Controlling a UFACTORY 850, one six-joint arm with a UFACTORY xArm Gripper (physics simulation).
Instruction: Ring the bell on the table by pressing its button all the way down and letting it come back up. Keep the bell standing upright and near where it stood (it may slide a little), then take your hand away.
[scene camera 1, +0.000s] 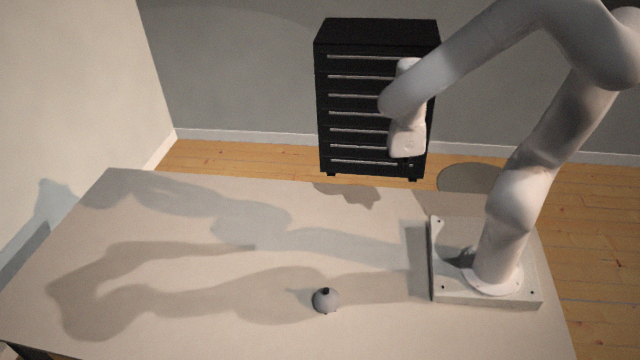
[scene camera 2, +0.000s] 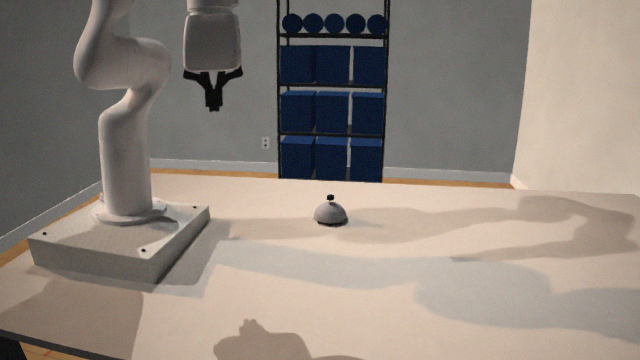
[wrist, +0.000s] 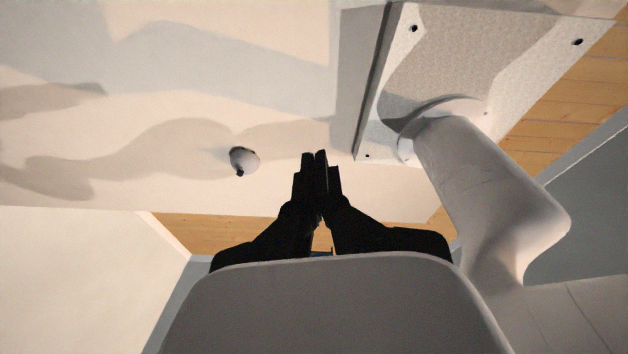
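A grey domed bell (scene camera 1: 326, 301) (scene camera 2: 330, 214) (wrist: 245, 160) stands upright on the table (scene camera 1: 200, 340) (scene camera 2: 280, 320) (wrist: 280, 195). Its small black button (scene camera 1: 325, 290) (scene camera 2: 330, 197) (wrist: 240, 173) stands up above the dome. My gripper (scene camera 2: 214, 109) (wrist: 317, 166) is shut and empty, pointing down. It hangs high above the table, well apart from the bell, on the arm base's side of it in scene camera 2. In scene camera 1 the fingers are mostly hidden or too dark to tell against the cabinet.
The arm's base plate (scene camera 1: 490, 301) (scene camera 2: 90, 267) (wrist: 450, 55) sits on the table at one end. A black drawer cabinet (scene camera 1: 377, 32) stands on the floor beyond the table. A shelf rack (scene camera 2: 385, 110) with blue boxes stands behind the table in scene camera 2.
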